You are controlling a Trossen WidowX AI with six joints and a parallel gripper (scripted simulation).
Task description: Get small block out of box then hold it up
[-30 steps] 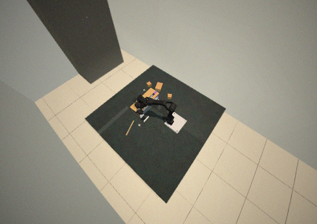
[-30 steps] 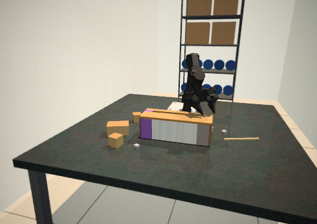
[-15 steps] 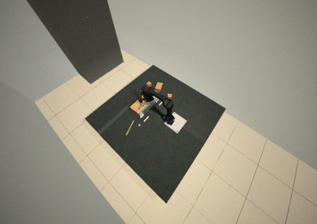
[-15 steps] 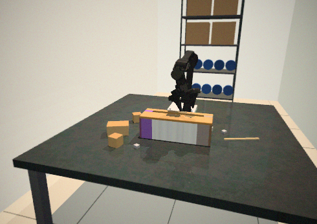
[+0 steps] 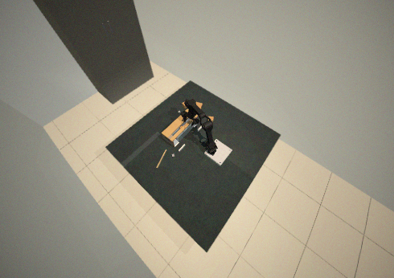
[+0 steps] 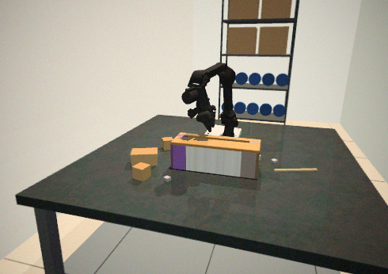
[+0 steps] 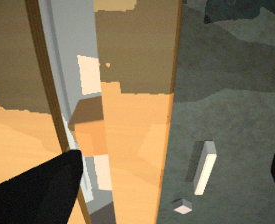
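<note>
My gripper tip is 9 cm above the box, 4 cm to the right of it and 4 cm short of it. Round my gripper tip: thin wooden stick: 39 cm to the left, 15 cm below, 4 cm ahead; small tan block: 7 cm below, 5 cm ahead, 4 cm to the left.
</note>
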